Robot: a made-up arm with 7 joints. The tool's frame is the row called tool. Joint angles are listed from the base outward.
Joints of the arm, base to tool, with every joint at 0 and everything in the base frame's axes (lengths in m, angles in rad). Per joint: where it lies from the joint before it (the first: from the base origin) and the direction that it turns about. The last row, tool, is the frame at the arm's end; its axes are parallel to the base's.
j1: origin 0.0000 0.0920 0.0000 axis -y
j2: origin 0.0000 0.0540 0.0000 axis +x
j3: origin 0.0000 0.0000 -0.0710 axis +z
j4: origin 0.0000 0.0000 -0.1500 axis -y
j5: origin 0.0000 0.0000 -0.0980 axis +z
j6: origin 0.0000 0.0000 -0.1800 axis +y
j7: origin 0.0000 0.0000 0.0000 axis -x
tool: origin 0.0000 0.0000 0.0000
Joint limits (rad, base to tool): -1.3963..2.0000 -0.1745..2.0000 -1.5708..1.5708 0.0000..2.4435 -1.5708..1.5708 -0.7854..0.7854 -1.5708..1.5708
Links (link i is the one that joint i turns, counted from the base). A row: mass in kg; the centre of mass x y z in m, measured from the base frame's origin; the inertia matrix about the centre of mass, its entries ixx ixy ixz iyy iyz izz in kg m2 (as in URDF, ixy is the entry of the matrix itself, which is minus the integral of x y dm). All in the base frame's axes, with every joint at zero. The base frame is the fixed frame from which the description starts. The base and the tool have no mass.
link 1: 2.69; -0.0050 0.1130 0.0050; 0.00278 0 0 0.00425 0 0.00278
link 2: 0.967; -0.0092 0.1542 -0.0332; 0.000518 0 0 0.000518 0 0.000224
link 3: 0.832; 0.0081 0.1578 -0.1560; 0.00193 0 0 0.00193 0 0.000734
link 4: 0.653; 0.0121 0.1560 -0.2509; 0.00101 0 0 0.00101 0 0.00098
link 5: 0.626; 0.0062 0.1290 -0.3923; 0.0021 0 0 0.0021 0 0.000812
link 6: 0.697; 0.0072 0.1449 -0.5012; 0.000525 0 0 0.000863 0 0.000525
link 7: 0.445; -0.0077 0.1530 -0.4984; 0.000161 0 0 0.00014 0 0.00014
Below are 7 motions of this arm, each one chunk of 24 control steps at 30 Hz.
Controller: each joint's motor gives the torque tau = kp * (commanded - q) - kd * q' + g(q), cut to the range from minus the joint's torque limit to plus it. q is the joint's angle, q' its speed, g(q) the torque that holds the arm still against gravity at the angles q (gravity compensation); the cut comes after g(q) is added. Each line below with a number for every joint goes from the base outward.
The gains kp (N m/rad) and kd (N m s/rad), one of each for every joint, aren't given. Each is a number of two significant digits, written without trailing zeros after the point. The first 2 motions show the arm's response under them.
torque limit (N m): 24 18 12 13 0.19 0.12 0.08
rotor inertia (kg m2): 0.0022 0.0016 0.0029 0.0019 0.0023 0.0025 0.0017
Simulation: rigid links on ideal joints. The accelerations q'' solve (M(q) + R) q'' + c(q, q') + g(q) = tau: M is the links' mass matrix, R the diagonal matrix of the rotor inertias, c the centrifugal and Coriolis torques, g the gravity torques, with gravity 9.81 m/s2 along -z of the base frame. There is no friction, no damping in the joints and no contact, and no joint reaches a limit. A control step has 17 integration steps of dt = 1/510 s. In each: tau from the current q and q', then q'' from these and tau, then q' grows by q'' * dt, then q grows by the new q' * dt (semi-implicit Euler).
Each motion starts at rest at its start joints. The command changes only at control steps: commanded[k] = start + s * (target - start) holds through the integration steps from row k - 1 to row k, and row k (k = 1, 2, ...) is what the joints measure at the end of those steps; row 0 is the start. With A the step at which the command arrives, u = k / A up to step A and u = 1 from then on. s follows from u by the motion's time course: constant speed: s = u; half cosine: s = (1 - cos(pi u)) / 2; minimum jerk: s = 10 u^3 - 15 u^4 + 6 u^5; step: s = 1 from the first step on.
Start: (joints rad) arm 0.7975 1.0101 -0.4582 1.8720 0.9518 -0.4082 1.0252
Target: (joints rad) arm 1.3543 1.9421 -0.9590 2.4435 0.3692 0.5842 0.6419
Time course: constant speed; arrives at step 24
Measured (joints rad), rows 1 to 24:
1: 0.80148 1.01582 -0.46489 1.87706 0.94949 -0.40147 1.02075
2: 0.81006 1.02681 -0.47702 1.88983 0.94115 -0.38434 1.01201
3: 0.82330 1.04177 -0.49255 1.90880 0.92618 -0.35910 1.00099
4: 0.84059 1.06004 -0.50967 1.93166 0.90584 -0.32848 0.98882
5: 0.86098 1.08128 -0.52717 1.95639 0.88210 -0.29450 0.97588
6: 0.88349 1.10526 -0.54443 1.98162 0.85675 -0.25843 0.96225
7: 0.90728 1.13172 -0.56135 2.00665 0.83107 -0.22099 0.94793
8: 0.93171 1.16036 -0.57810 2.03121 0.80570 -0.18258 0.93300
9: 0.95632 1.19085 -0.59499 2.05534 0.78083 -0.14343 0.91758
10: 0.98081 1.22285 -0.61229 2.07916 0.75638 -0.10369 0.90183
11: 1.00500 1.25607 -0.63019 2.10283 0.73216 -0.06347 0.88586
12: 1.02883 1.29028 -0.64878 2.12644 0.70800 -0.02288 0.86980
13: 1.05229 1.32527 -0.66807 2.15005 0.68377 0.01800 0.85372
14: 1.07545 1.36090 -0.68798 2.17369 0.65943 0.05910 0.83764
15: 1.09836 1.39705 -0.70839 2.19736 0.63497 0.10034 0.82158
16: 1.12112 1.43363 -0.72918 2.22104 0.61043 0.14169 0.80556
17: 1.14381 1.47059 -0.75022 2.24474 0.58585 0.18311 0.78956
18: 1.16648 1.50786 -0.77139 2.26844 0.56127 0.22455 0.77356
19: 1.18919 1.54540 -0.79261 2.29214 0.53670 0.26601 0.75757
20: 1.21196 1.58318 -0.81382 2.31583 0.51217 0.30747 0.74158
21: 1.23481 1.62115 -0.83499 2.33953 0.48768 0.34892 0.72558
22: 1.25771 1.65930 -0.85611 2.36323 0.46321 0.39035 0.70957
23: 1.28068 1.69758 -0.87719 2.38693 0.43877 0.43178 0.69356
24: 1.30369 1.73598 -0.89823 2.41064 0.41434 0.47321 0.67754
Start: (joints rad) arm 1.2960 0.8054 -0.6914 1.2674 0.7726 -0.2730 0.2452
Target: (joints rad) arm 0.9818 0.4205 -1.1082 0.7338 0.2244 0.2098 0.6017
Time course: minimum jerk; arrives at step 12
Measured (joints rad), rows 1 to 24:
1: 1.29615 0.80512 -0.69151 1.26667 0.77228 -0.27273 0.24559
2: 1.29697 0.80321 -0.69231 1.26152 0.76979 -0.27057 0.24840
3: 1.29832 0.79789 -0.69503 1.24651 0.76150 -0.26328 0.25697
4: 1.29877 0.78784 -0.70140 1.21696 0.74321 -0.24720 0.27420
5: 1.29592 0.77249 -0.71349 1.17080 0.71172 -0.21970 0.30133
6: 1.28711 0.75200 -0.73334 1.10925 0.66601 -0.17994 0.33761
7: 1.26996 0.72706 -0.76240 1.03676 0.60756 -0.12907 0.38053
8: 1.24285 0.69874 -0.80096 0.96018 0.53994 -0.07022 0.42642
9: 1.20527 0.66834 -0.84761 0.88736 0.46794 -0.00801 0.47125
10: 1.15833 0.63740 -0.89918 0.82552 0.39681 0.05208 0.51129
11: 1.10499 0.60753 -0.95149 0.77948 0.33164 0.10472 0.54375
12: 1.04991 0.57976 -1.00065 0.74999 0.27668 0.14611 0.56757
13: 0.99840 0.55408 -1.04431 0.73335 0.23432 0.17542 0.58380
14: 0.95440 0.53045 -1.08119 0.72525 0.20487 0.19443 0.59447
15: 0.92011 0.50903 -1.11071 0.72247 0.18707 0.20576 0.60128
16: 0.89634 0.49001 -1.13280 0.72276 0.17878 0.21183 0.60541
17: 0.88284 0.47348 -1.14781 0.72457 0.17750 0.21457 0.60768
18: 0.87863 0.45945 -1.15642 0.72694 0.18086 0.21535 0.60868
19: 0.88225 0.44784 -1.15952 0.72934 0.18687 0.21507 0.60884
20: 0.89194 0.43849 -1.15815 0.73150 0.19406 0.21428 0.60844
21: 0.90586 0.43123 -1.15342 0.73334 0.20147 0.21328 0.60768
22: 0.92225 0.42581 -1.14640 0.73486 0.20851 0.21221 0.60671
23: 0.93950 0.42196 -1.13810 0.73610 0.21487 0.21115 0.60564
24: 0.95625 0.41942 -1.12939 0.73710 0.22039 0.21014 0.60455
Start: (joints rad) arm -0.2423 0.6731 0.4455 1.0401 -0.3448 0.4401 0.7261
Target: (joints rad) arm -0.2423 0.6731 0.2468 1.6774 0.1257 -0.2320 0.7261
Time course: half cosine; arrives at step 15
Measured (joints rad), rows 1 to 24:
1: -0.24321 0.67302 0.44541 1.04204 -0.34420 0.43936 0.72624
2: -0.24623 0.67272 0.44472 1.04969 -0.34140 0.43554 0.72659
3: -0.25131 0.67212 0.44254 1.06594 -0.33442 0.42564 0.72701
4: -0.25740 0.67125 0.43802 1.09233 -0.32146 0.40734 0.72739
5: -0.26312 0.67023 0.43058 1.12921 -0.30128 0.37937 0.72766
6: -0.26719 0.66929 0.41994 1.17595 -0.27329 0.34151 0.72783
7: -0.26863 0.66863 0.40615 1.23114 -0.23766 0.29442 0.72790
8: -0.26698 0.66843 0.38959 1.29271 -0.19533 0.23944 0.72793
9: -0.26231 0.66876 0.37089 1.35811 -0.14788 0.17862 0.72797
10: -0.25521 0.66958 0.35095 1.42442 -0.09742 0.11438 0.72807
11: -0.24661 0.67078 0.33083 1.48857 -0.04643 0.04947 0.72828
12: -0.23765 0.67217 0.31162 1.54745 0.00248 -0.01327 0.72859
13: -0.22939 0.67359 0.29430 1.59816 0.04673 -0.07098 0.72899
14: -0.22263 0.67485 0.27964 1.63817 0.08401 -0.12100 0.72942
15: -0.21776 0.67586 0.26812 1.66551 0.11240 -0.16100 0.72982
16: -0.21538 0.67656 0.26005 1.68054 0.13099 -0.18989 0.73009
17: -0.21603 0.67694 0.25515 1.68641 0.14053 -0.20871 0.73003
18: -0.21931 0.67701 0.25248 1.68681 0.14312 -0.21990 0.72956
19: -0.22419 0.67677 0.25099 1.68463 0.14128 -0.22594 0.72882
20: -0.22958 0.67627 0.24991 1.68175 0.13725 -0.22884 0.72802
21: -0.23463 0.67560 0.24887 1.67917 0.13271 -0.23002 0.72730
22: -0.23881 0.67483 0.24775 1.67730 0.12871 -0.23040 0.72676
23: -0.24190 0.67408 0.24663 1.67620 0.12572 -0.23048 0.72640
24: -0.24390 0.67341 0.24562 1.67573 0.12386 -0.23051 0.72621

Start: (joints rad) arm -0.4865 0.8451 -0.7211 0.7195 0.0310 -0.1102 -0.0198
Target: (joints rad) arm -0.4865 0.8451 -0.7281 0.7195 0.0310 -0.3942 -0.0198
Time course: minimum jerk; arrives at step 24
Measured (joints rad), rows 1 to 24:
1: -0.48650 0.84510 -0.72110 0.71950 0.03100 -0.11023 -0.01980
2: -0.48650 0.84510 -0.72111 0.71950 0.03100 -0.11047 -0.01980
3: -0.48649 0.84511 -0.72113 0.71949 0.03101 -0.11128 -0.01980
4: -0.48649 0.84511 -0.72118 0.71949 0.03102 -0.11314 -0.01981
5: -0.48648 0.84512 -0.72126 0.71948 0.03103 -0.11651 -0.01982
6: -0.48647 0.84514 -0.72139 0.71947 0.03104 -0.12179 -0.01982
7: -0.48645 0.84516 -0.72156 0.71947 0.03106 -0.12928 -0.01983
8: -0.48644 0.84518 -0.72179 0.71946 0.03107 -0.13914 -0.01983
9: -0.48643 0.84520 -0.72208 0.71945 0.03108 -0.15137 -0.01984
10: -0.48641 0.84522 -0.72242 0.71945 0.03109 -0.16588 -0.01984
11: -0.48641 0.84524 -0.72281 0.71945 0.03110 -0.18242 -0.01984
12: -0.48640 0.84525 -0.72325 0.71946 0.03109 -0.20065 -0.01984
13: -0.48640 0.84525 -0.72371 0.71946 0.03109 -0.22015 -0.01983
14: -0.48641 0.84525 -0.72420 0.71947 0.03108 -0.24044 -0.01983
15: -0.48642 0.84524 -0.72471 0.71948 0.03106 -0.26098 -0.01982
16: -0.48643 0.84523 -0.72520 0.71949 0.03104 -0.28125 -0.01981
17: -0.48645 0.84520 -0.72569 0.71951 0.03102 -0.30072 -0.01980
18: -0.48648 0.84517 -0.72614 0.71952 0.03099 -0.31888 -0.01979
19: -0.48650 0.84514 -0.72656 0.71953 0.03097 -0.33532 -0.01978
20: -0.48653 0.84511 -0.72693 0.71954 0.03094 -0.34968 -0.01978
21: -0.48655 0.84507 -0.72724 0.71954 0.03092 -0.36173 -0.01977
22: -0.48658 0.84504 -0.72750 0.71955 0.03090 -0.37137 -0.01976
23: -0.48660 0.84501 -0.72770 0.71955 0.03089 -0.37866 -0.01976
24: -0.48661 0.84499 -0.72785 0.71955 0.03088 -0.38386 -0.01976

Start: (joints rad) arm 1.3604 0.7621 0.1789 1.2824 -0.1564 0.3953 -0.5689
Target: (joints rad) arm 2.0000 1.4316 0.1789 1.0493 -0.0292 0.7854 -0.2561
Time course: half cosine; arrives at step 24
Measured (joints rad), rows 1 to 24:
1: 1.36081 0.76232 0.17855 1.28195 -0.15631 0.39552 -0.56868
2: 1.36250 0.76325 0.17731 1.28023 -0.15600 0.39660 -0.56768
3: 1.36639 0.76543 0.17500 1.27674 -0.15539 0.39928 -0.56529
4: 1.37323 0.76939 0.17171 1.27133 -0.15442 0.40412 -0.56110
5: 1.38367 0.77562 0.16767 1.26408 -0.15294 0.41145 -0.55487
6: 1.39819 0.78455 0.16319 1.25515 -0.15084 0.42139 -0.54650
7: 1.41710 0.79652 0.15860 1.24479 -0.14797 0.43394 -0.53598
8: 1.44051 0.81176 0.15421 1.23323 -0.14422 0.44897 -0.52341
9: 1.46836 0.83038 0.15029 1.22071 -0.13952 0.46630 -0.50893
10: 1.50036 0.85240 0.14707 1.20749 -0.13388 0.48565 -0.49274
11: 1.53607 0.87773 0.14473 1.19378 -0.12731 0.50673 -0.47511
12: 1.57487 0.90617 0.14342 1.17980 -0.11990 0.52919 -0.45632
13: 1.61603 0.93747 0.14322 1.16576 -0.11176 0.55265 -0.43672
14: 1.65869 0.97126 0.14420 1.15185 -0.10303 0.57672 -0.41665
15: 1.70198 1.00713 0.14638 1.13826 -0.09387 0.60099 -0.39648
16: 1.74498 1.04459 0.14972 1.12512 -0.08447 0.62505 -0.37658
17: 1.78680 1.08309 0.15415 1.11261 -0.07504 0.64849 -0.35732
18: 1.82661 1.12203 0.15956 1.10085 -0.06580 0.67093 -0.33903
19: 1.86369 1.16076 0.16576 1.09000 -0.05699 0.69198 -0.32205
20: 1.89739 1.19861 0.17257 1.08023 -0.04883 0.71131 -0.30666
21: 1.92720 1.23489 0.17973 1.07172 -0.04150 0.72860 -0.29313
22: 1.95270 1.26893 0.18704 1.06465 -0.03518 0.74354 -0.28168
23: 1.97354 1.30010 0.19425 1.05921 -0.02997 0.75590 -0.27250
24: 1.98945 1.32780 0.20117 1.05556 -0.02596 0.76545 -0.26574

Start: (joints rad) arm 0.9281 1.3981 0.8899 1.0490 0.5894 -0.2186 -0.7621
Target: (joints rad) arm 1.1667 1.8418 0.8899 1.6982 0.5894 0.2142 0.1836
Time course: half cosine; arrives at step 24
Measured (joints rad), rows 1 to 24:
1: 0.92829 1.39797 0.88988 1.04962 0.58932 -0.21824 -0.76123
2: 0.92902 1.39768 0.88967 1.05223 0.58902 -0.21674 -0.75760
3: 0.93055 1.39757 0.88903 1.05820 0.58844 -0.21335 -0.74948
4: 0.93311 1.39822 0.88780 1.06850 0.58757 -0.20755 -0.73577
5: 0.93693 1.40027 0.88598 1.08363 0.58643 -0.19905 -0.71588
6: 0.94218 1.40429 0.88370 1.10375 0.58514 -0.18774 -0.68963
7: 0.94899 1.41078 0.88120 1.12870 0.58386 -0.17362 -0.65708
8: 0.95742 1.42007 0.87871 1.15813 0.58276 -0.15681 -0.61855
9: 0.96748 1.43238 0.87651 1.19154 0.58199 -0.13752 -0.57453
10: 0.97907 1.44775 0.87480 1.22832 0.58167 -0.11603 -0.52565
11: 0.99208 1.46609 0.87378 1.26779 0.58184 -0.09269 -0.47269
12: 1.00631 1.48717 0.87357 1.30921 0.58248 -0.06787 -0.41653
13: 1.02153 1.51066 0.87424 1.35183 0.58353 -0.04202 -0.35811
14: 1.03748 1.53612 0.87581 1.39486 0.58490 -0.01558 -0.29845
15: 1.05386 1.56304 0.87822 1.43753 0.58648 0.01098 -0.23861
16: 1.07036 1.59086 0.88136 1.47909 0.58814 0.03720 -0.17966
17: 1.08662 1.61901 0.88506 1.51880 0.58979 0.06262 -0.12264
18: 1.10231 1.64692 0.88911 1.55599 0.59132 0.08680 -0.06856
19: 1.11706 1.67405 0.89328 1.59002 0.59267 0.10936 -0.01837
20: 1.13055 1.69988 0.89733 1.62030 0.59378 0.12991 0.02709
21: 1.14246 1.72396 0.90107 1.64632 0.59463 0.14814 0.06704
22: 1.15253 1.74592 0.90430 1.66764 0.59520 0.16378 0.10084
23: 1.16055 1.76541 0.90693 1.68389 0.59553 0.17657 0.12794
24: 1.16638 1.78218 0.90889 1.69481 0.59564 0.18634 0.14793

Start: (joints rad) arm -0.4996 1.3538 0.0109 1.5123 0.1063 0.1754 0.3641
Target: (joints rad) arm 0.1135 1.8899 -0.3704 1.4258 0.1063 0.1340 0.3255
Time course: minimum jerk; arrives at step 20
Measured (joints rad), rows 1 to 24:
1: -0.49944 1.35386 0.01071 1.51226 0.10631 0.17539 0.36409
2: -0.49825 1.35431 0.00937 1.51197 0.10637 0.17532 0.36400
3: -0.49472 1.35575 0.00557 1.51113 0.10648 0.17511 0.36376
4: -0.48741 1.35893 -0.00190 1.50947 0.10657 0.17466 0.36330
5: -0.47500 1.36465 -0.01386 1.50682 0.10658 0.17390 0.36255
6: -0.45646 1.37363 -0.03066 1.50315 0.10643 0.17273 0.36147
7: -0.43117 1.38648 -0.05216 1.49851 0.10610 0.17109 0.36004
8: -0.39898 1.40358 -0.07777 1.49307 0.10563 0.16892 0.35827
9: -0.36026 1.42507 -0.10653 1.48699 0.10509 0.16622 0.35617
10: -0.31584 1.45086 -0.13720 1.48043 0.10456 0.16304 0.35377
11: -0.26697 1.48059 -0.16842 1.47352 0.10411 0.15949 0.35113
12: -0.21523 1.51368 -0.19880 1.46638 0.10380 0.15573 0.34829
13: -0.16246 1.54938 -0.22709 1.45912 0.10365 0.15197 0.34531
14: -0.11054 1.58673 -0.25222 1.45187 0.10366 0.14842 0.34224
15: -0.06135 1.62471 -0.27346 1.44481 0.10379 0.14525 0.33917
16: -0.01658 1.66218 -0.29038 1.43817 0.10400 0.14264 0.33618
17: 0.02241 1.69805 -0.30291 1.43222 0.10426 0.14064 0.33335
18: 0.05469 1.73130 -0.31137 1.42724 0.10453 0.13926 0.33079
19: 0.07992 1.76111 -0.31644 1.42345 0.10482 0.13842 0.32858
20: 0.09847 1.78699 -0.31925 1.42100 0.10515 0.13795 0.32679
21: 0.11139 1.80886 -0.32123 1.41984 0.10560 0.13764 0.32545
22: 0.11976 1.82692 -0.32341 1.41971 0.10612 0.13732 0.32452
23: 0.12455 1.84147 -0.32630 1.42022 0.10665 0.13692 0.32397
24: 0.12665 1.85294 -0.33006 1.42105 0.10706 0.13647 0.32372

